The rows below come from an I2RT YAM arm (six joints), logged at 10 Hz.
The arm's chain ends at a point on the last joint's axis. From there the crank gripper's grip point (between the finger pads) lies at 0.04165 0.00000 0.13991 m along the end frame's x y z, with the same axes.
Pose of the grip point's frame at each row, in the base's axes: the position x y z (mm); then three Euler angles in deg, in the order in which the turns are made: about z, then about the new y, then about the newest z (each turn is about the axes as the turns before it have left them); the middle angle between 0 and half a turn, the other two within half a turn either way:
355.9, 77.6, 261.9, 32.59, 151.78, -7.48
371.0, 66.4, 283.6, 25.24, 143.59, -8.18
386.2, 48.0, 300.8, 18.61, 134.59, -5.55
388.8, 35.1, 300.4, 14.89, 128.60, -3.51
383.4, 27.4, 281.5, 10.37, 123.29, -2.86
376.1, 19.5, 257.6, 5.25, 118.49, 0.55
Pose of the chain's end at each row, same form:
327.9, 66.1, 404.7, 32.59, 151.78, -7.48
323.4, 50.5, 420.7, 25.24, 143.59, -8.18
318.1, 29.3, 428.5, 18.61, 134.59, -5.55
307.5, 16.1, 420.2, 14.89, 128.60, -3.51
290.4, 12.5, 393.1, 10.37, 123.29, -2.86
273.5, 9.7, 360.9, 5.25, 118.49, 0.55

